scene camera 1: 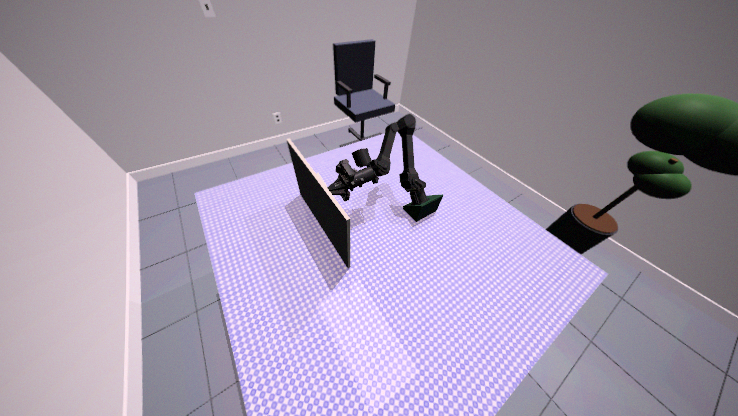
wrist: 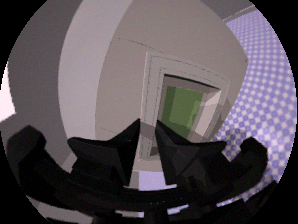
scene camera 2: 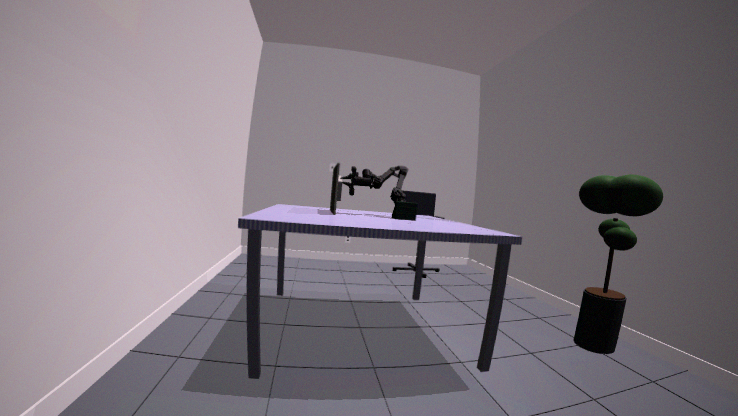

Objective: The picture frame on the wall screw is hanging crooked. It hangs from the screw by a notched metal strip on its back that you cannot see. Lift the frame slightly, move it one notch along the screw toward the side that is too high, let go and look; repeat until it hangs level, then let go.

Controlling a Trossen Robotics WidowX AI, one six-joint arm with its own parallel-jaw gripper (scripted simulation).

In view: my gripper (scene camera 1: pixel 326 191), a picture frame (wrist: pixel 188 97) and a wall panel (wrist: pixel 204 39).
My gripper is seen too in the wrist view (wrist: pixel 147 122).
